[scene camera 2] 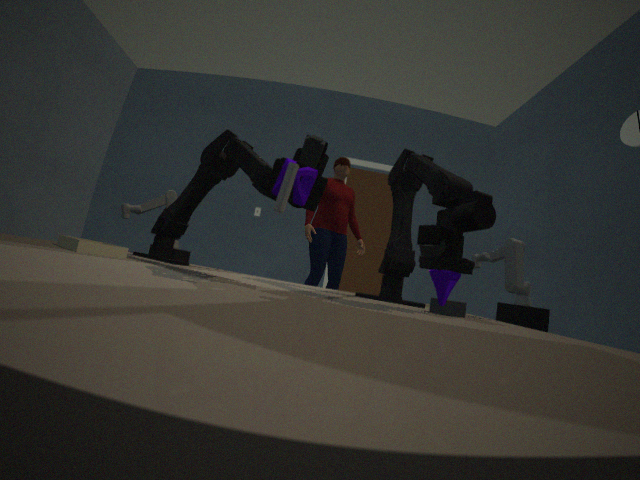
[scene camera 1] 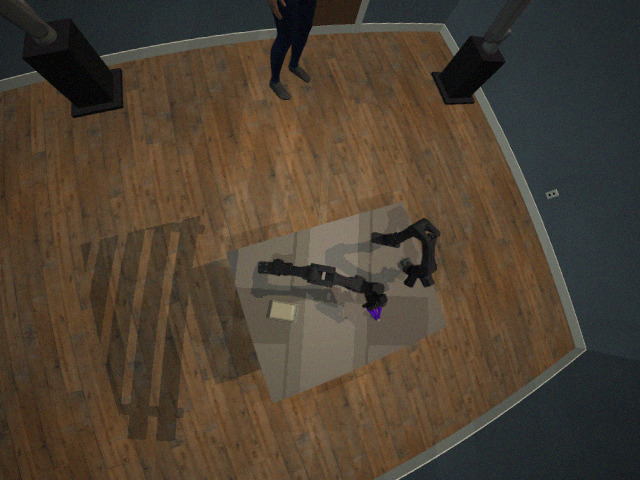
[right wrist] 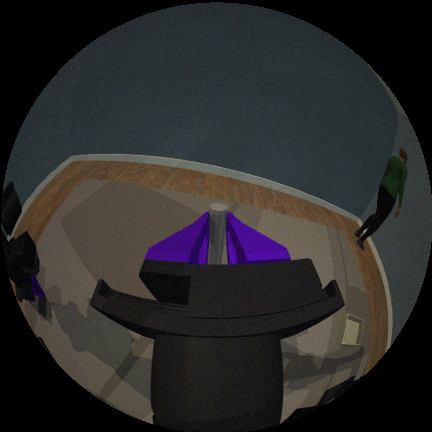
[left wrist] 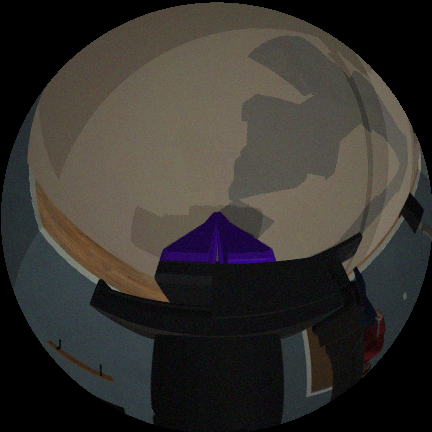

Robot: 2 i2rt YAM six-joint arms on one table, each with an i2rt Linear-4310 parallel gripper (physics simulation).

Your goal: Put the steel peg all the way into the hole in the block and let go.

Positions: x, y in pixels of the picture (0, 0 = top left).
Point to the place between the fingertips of the right gripper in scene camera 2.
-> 291, 171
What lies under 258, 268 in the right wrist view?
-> The right gripper.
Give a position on a steel peg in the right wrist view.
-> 217, 211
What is the right gripper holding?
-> A steel peg.
